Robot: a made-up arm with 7 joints. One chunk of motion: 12 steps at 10 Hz.
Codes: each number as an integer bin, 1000 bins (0 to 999) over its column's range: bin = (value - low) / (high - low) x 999, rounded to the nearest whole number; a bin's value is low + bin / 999 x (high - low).
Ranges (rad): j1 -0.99..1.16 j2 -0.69..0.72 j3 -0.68..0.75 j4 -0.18..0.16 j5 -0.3..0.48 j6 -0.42..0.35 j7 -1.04..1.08
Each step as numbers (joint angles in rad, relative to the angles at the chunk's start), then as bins.
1 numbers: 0.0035 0.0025 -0.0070 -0.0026 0.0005 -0.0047 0.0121
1 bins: 462 491 470 521 385 539 496
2 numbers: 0.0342 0.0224 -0.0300 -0.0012 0.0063 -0.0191 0.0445
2 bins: 476 505 454 525 392 520 511
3 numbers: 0.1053 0.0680 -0.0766 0.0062 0.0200 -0.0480 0.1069
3 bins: 509 537 422 547 410 483 540
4 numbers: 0.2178 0.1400 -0.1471 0.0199 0.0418 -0.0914 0.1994
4 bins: 561 588 372 587 438 426 584
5 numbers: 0.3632 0.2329 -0.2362 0.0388 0.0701 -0.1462 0.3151
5 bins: 629 654 310 643 474 355 639
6 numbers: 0.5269 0.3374 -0.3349 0.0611 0.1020 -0.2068 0.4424
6 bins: 705 728 241 708 515 277 699
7 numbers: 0.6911 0.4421 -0.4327 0.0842 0.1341 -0.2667 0.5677
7 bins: 781 802 173 776 556 199 758
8 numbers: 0.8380 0.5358 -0.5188 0.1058 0.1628 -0.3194 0.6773
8 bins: 849 868 113 840 593 131 809
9 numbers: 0.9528 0.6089 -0.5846 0.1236 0.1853 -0.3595 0.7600
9 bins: 903 920 67 892 622 78 848
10 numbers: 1.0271 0.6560 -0.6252 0.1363 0.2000 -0.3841 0.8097
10 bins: 937 954 38 929 640 47 872
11 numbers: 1.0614 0.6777 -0.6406 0.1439 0.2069 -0.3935 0.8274
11 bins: 953 969 28 952 649 34 880
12 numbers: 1.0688 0.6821 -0.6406 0.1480 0.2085 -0.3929 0.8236
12 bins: 957 972 28 964 651 35 878
